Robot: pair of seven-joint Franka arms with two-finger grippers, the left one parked.
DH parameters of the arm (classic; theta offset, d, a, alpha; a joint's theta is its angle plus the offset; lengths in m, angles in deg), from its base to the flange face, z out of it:
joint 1: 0 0.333 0 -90
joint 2: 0 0 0 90
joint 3: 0 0.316 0.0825 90
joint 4: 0 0 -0.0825 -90
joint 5: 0 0.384 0 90
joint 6: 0 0 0.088 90
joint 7: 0 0.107 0 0
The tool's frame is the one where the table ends.
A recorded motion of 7 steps. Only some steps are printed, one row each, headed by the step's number.
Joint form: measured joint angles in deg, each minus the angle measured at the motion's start. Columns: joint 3, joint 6, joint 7, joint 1, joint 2, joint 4, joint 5.
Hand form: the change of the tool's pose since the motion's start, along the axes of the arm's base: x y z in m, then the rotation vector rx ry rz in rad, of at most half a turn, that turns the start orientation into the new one. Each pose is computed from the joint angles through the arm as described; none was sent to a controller.
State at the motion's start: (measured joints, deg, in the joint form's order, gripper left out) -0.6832 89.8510 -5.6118 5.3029 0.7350 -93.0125 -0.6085
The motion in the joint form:
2: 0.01 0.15 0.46 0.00 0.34 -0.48 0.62
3: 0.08 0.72 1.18 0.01 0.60 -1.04 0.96
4: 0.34 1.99 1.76 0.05 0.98 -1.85 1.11
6: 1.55 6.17 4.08 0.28 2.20 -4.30 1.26
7: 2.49 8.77 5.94 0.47 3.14 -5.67 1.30
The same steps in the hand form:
2: 0.0012 0.0014 -0.0070 0.0092 0.0124 -0.0086
3: 0.0027 0.0029 -0.0134 0.0137 0.0172 -0.0203
4: 0.0056 0.0063 -0.0220 0.0157 0.0160 -0.0255
6: 0.0134 0.0214 -0.0484 0.0170 0.0075 -0.0418
7: 0.0178 0.0331 -0.0654 0.0174 0.0027 -0.0552

